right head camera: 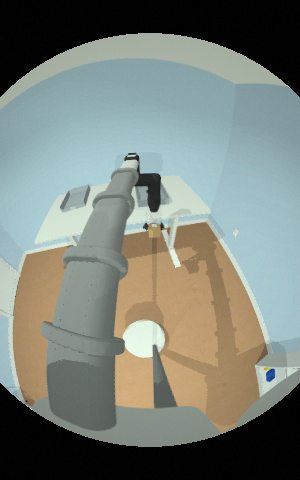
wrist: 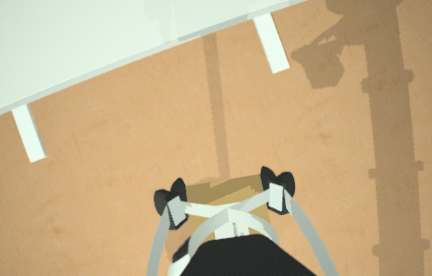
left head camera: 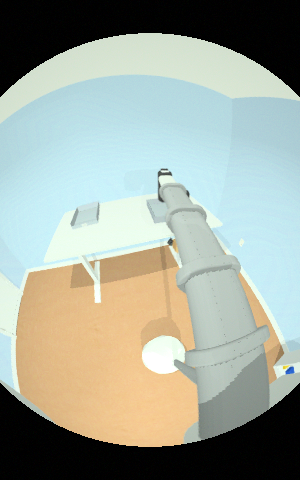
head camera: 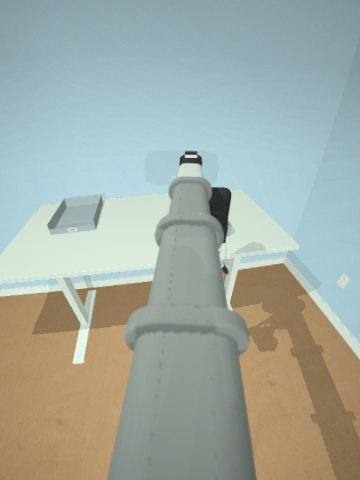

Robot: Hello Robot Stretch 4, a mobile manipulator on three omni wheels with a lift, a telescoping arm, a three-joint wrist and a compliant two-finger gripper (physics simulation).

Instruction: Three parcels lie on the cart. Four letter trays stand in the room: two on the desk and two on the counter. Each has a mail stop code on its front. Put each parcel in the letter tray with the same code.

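Seen in the pictures: gripper, fingertip midpoint: [wrist: 223, 187]; robot's base at its link origin: [right head camera: 144, 337] [left head camera: 162, 353].
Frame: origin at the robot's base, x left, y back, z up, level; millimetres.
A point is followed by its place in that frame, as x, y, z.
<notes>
My gripper [right head camera: 153, 226] @(-87, -625, 985) [wrist: 223, 187] @(-87, -625, 985) is shut on a brown parcel [right head camera: 155, 231] @(-96, -551, 1044) [wrist: 220, 192] @(-83, -631, 1026), with a black fingertip on either side. In the right head view they show just in front of the desk [head camera: 130, 220] @(349, -1112, 923) [left head camera: 120, 227] @(297, -906, 923) [right head camera: 50, 225] @(807, -765, 923) [wrist: 75, 45] @(66, -799, 923), near its right leg. In the wrist view floor shows beneath the parcel. A grey letter tray [head camera: 77, 215] @(712, -1159, 925) [left head camera: 86, 215] @(693, -1152, 925) [right head camera: 76, 198] @(694, -1155, 925) stands on the desk's left part. A second grey tray [left head camera: 156, 211] @(-5, -1115, 925) [right head camera: 142, 196] @(-1, -1091, 925) stands farther right, partly hidden by the arm. Their codes are too small to read. The counter trays do not show.
The extended arm [head camera: 187, 380] @(-1, -135, 1409) [left head camera: 222, 300] @(7, -127, 1409) [right head camera: 90, 300] @(-17, -120, 1408) reaches over the desk toward the wall. A round white disc [left head camera: 162, 355] @(12, 7, 187) [right head camera: 143, 339] @(-1, 10, 187) is low in front of the robot. A blue parcel [left head camera: 289, 370] [right head camera: 270, 375] and something yellow lie on a white surface at the lower right.
</notes>
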